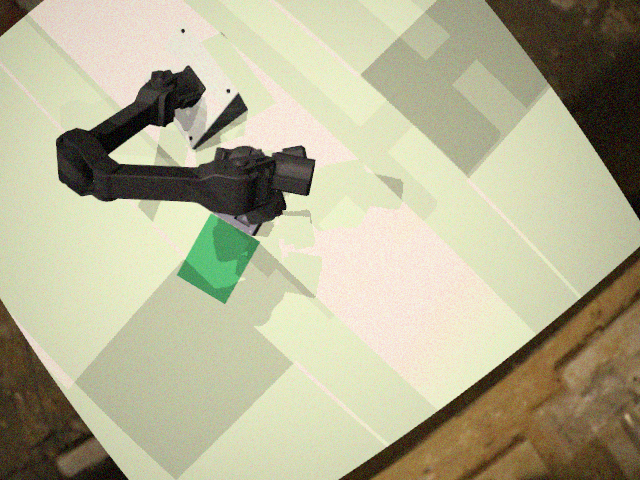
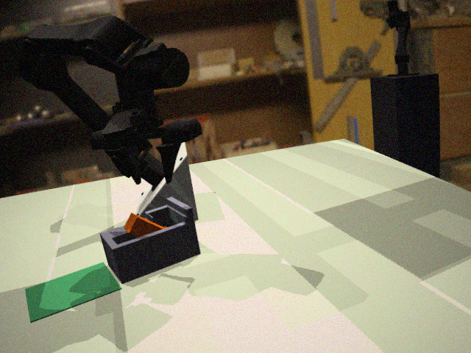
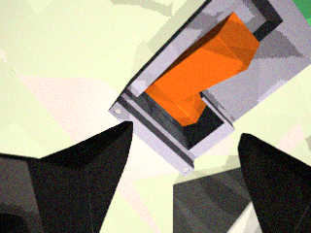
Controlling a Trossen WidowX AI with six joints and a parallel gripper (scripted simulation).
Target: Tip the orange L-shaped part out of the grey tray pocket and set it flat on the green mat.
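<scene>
Now: the orange L-shaped part 10 cm below my gripper tip, 1 cm to the right of it and 1 cm behind it. Round my gripper tip: grey tray: 15 cm below, 3 cm to the right; then green mat: 17 cm to the right, 16 cm below, 6 cm ahead.
</scene>
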